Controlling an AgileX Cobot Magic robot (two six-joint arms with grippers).
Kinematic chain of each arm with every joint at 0, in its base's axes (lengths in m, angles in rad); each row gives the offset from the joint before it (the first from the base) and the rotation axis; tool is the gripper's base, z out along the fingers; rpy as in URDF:
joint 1: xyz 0 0 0.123 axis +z
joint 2: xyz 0 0 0 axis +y
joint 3: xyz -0.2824 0 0.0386 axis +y
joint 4: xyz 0.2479 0 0.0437 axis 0.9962 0 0.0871
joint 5: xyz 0 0 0 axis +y
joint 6: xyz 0.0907 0 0.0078 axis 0.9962 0 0.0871
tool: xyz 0 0 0 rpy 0 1.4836 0
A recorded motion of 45 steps. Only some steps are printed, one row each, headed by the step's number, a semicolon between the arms.
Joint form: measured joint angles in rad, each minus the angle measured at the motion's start. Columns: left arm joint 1, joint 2, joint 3, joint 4, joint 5, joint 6; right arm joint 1, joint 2, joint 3, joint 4, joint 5, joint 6.
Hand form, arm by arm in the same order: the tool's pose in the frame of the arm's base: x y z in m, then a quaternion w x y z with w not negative. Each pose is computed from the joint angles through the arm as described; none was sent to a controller.
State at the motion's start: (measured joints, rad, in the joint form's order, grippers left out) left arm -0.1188 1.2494 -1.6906 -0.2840 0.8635 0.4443; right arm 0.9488 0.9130 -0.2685 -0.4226 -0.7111 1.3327
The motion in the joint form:
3: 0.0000 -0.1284 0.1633 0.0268 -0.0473 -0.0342; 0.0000 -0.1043 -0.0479 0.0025 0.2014 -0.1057
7: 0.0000 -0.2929 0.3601 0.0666 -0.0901 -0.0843; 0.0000 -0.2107 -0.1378 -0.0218 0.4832 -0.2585
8: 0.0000 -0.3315 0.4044 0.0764 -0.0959 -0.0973; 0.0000 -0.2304 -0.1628 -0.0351 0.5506 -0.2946
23: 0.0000 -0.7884 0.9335 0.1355 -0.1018 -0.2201; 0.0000 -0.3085 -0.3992 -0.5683 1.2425 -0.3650
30: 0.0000 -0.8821 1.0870 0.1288 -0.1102 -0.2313; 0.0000 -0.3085 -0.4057 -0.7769 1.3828 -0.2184
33: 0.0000 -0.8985 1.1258 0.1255 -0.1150 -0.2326; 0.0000 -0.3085 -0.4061 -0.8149 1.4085 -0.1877
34: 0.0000 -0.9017 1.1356 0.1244 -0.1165 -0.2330; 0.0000 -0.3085 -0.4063 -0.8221 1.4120 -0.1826
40: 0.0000 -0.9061 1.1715 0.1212 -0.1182 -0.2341; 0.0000 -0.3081 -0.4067 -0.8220 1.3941 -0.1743
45: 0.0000 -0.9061 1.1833 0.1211 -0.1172 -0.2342; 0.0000 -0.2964 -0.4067 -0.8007 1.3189 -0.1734
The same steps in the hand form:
3: 0.2042 -0.0414 0.5051 0.59182 0.19425 0.78120 -0.04170; 0.0792 0.1415 0.2811 0.39696 -0.10475 0.67551 0.61248
7: 0.1667 -0.0337 0.4805 0.59372 0.17293 0.78505 -0.03579; 0.0802 0.1269 0.3040 0.46977 -0.14272 0.69341 0.52738
8: 0.1580 -0.0320 0.4739 0.59326 0.16814 0.78649 -0.03473; 0.0805 0.1232 0.3099 0.48613 -0.15325 0.69744 0.50375
23: 0.0713 -0.0179 0.3642 0.56299 0.12538 0.81577 -0.04291; 0.0988 0.0714 0.3612 0.63466 -0.19754 0.73052 0.15661
30: 0.0620 -0.0171 0.3236 0.54137 0.11988 0.83071 -0.04973; 0.1055 0.0564 0.3669 0.66492 -0.14505 0.72754 0.08676
33: 0.0612 -0.0172 0.3129 0.53393 0.11867 0.83556 -0.05176; 0.1065 0.0536 0.3682 0.67121 -0.13286 0.72531 0.07587
34: 0.0612 -0.0172 0.3101 0.53177 0.11827 0.83695 -0.05241; 0.1067 0.0532 0.3686 0.67262 -0.13115 0.72449 0.07412
40: 0.0622 -0.0175 0.2992 0.51909 0.11737 0.84487 -0.05446; 0.1063 0.0547 0.3692 0.67381 -0.13335 0.72198 0.08334
45: 0.0627 -0.0176 0.2954 0.51362 0.11744 0.84818 -0.05466; 0.1058 0.0635 0.3692 0.67108 -0.15376 0.71619 0.11438

